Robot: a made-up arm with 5 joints.
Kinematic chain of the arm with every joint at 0, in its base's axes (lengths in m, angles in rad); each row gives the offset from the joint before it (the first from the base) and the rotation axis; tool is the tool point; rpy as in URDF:
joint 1: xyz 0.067 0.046 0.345 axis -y
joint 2: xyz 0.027 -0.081 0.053 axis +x
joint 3: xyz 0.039 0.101 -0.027 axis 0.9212 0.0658 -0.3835
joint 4: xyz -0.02 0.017 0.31 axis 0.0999 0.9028 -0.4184
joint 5: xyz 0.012 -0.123 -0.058 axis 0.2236 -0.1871 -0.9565
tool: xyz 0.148 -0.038 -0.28 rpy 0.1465 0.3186 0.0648
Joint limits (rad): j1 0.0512..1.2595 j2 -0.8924..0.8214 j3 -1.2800..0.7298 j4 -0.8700..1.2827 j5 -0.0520..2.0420
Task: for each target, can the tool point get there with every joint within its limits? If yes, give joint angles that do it. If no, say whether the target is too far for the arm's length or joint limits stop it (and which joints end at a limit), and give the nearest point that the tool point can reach.
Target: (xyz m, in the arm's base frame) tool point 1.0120 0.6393 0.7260
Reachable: no: too far | nearest point 0.4479 0.3226 0.5658 | short by 0.666 m
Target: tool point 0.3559 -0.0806 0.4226
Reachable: yes | joints 0.3566 0.6553 0.3268 -0.3227 0.3238
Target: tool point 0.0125 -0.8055 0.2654
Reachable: no: joint limits stop it (at a limit: joint 1, joint 2, joint 3) | nearest point 0.1177 -0.2427 0.3309 | short by 0.576 m
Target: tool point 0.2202 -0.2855 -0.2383
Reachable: no: joint limits stop it (at a limit: joint 1, joint 3) | nearest point 0.0318 -0.0939 0.1186 | short by 0.447 m
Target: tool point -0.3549 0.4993 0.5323
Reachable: no: joint limits stop it (at a limit: joint 1, joint 2, joint 3, joint 4, joint 5) | nearest point -0.2574 0.1531 0.4778 | short by 0.364 m
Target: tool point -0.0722 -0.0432 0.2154
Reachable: yes | joints 0.4801 0.4843 0.3699 0.7201 1.6167
